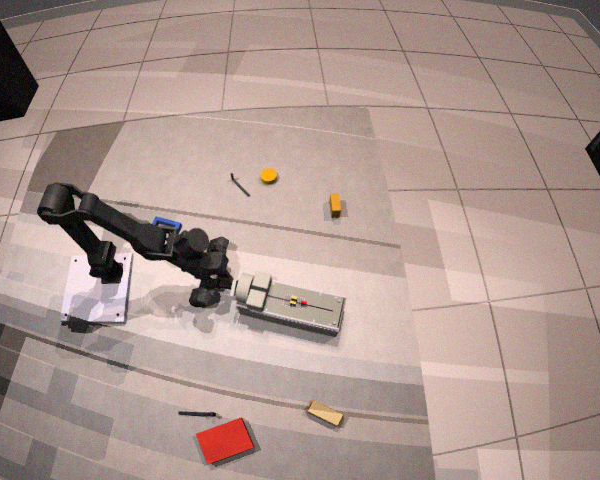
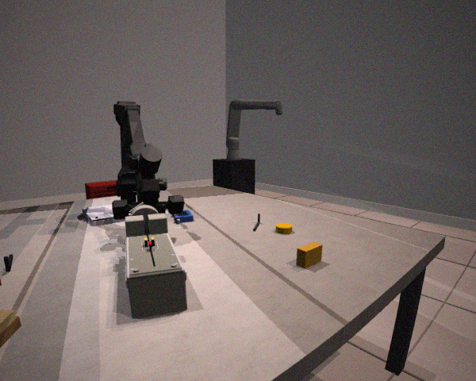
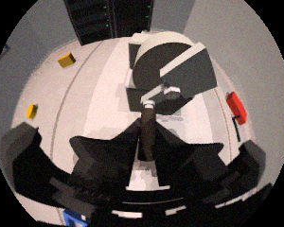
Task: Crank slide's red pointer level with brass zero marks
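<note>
My gripper tip is now 20 mm below the dark crank handle, 20 mm past it and 10 mm to the right of it. Also, from my gripper tip: blue block 210 mm behind, 200 mm to the left, 30 mm below; then bent black rod 360 mm to the left, 30 mm below; then red pointer 180 mm ahead, 80 mm to the right, 40 mm above.
</note>
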